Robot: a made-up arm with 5 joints.
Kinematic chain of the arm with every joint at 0, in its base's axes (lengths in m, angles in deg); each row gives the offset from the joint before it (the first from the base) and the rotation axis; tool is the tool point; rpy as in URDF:
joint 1: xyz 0 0 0.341 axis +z
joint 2: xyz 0 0 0 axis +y
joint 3: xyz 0.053 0 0.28 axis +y
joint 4: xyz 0.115 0 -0.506 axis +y
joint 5: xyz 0.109 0 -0.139 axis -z
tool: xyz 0 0 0 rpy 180 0 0
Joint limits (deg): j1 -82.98..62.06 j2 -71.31..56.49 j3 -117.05..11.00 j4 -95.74..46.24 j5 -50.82..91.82
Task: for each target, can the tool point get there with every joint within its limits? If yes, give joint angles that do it. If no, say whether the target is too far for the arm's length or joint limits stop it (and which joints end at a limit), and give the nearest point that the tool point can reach.
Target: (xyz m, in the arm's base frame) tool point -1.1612 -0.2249 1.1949
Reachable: no: too far | nearest point -0.5934 -0.1149 1.0168 | short by 0.605 m
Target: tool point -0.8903 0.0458 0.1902
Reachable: no: joint limits stop it (at a limit: joint 2, joint 3, joint 4) | nearest point -0.3314 0.0170 0.1076 | short by 0.566 m
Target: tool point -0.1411 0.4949 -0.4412
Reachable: no: joint limits stop it (at a limit: joint 1, joint 2) | nearest point 0.1624 0.3062 -0.2391 | short by 0.411 m
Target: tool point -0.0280 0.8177 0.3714
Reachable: no: joint limits stop it (at a limit: joint 1) | nearest point 0.3323 0.6266 0.3714 | short by 0.408 m
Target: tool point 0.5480 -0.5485 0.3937
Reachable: yes | joints -45.03 34.77 -80.79 -49.36 79.45
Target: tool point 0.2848 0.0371 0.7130
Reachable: yes | joints 7.42 -55.12 -21.50 -75.82 54.29
